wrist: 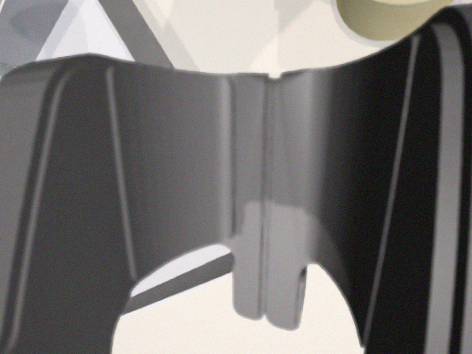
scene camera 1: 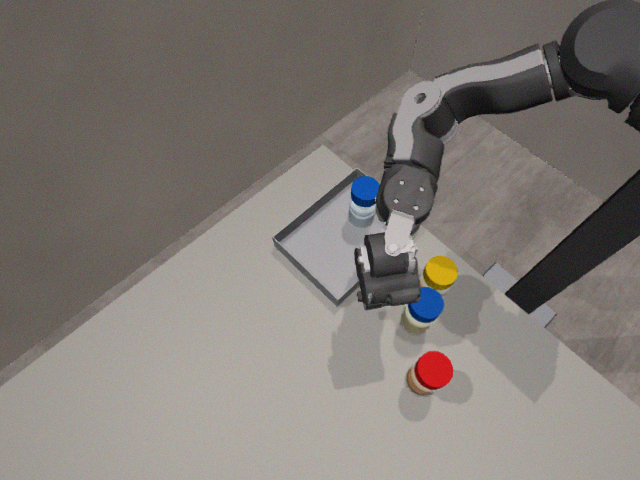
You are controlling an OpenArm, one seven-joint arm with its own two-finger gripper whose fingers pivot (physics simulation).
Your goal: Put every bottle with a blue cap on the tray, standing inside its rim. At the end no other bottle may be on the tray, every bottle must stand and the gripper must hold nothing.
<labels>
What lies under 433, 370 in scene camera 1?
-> A red-capped bottle.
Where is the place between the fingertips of my gripper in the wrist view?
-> At 279, 199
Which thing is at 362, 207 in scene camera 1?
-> A blue-capped bottle.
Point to a grey tray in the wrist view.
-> At 37, 37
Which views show my gripper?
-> The wrist view and scene camera 1: all of them.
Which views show the grey tray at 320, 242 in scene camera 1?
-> The wrist view and scene camera 1: all of them.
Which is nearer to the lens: the yellow-capped bottle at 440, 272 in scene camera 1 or the grey tray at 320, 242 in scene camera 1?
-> The yellow-capped bottle.
</labels>
